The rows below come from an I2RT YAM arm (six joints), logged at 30 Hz.
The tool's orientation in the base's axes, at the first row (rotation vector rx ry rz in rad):
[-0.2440, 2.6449, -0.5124]
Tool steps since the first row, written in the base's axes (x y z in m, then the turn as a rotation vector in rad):
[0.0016, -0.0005, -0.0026, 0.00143, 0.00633, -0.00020]
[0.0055, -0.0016, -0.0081, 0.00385, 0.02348, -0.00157]
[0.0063, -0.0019, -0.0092, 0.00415, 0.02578, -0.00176]
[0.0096, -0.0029, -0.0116, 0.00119, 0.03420, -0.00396]
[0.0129, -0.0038, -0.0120, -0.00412, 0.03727, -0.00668]
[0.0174, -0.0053, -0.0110, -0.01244, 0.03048, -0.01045]
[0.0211, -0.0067, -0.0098, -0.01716, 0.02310, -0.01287]
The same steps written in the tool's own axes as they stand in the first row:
[-0.0003, 0.0004, 0.0030, -0.00277, 0.00575, -0.00119]
[-0.0014, 0.0012, 0.0097, -0.00866, 0.02179, -0.00436]
[-0.0016, 0.0013, 0.0111, -0.00942, 0.02394, -0.00479]
[-0.0034, 0.0010, 0.0149, -0.00804, 0.03277, -0.00692]
[-0.0060, 0.0001, 0.0170, -0.00304, 0.03712, -0.00798]
[-0.0100, -0.0021, 0.0186, 0.00749, 0.03311, -0.00639]
[-0.0134, -0.0042, 0.0197, 0.01445, 0.02771, -0.00414]

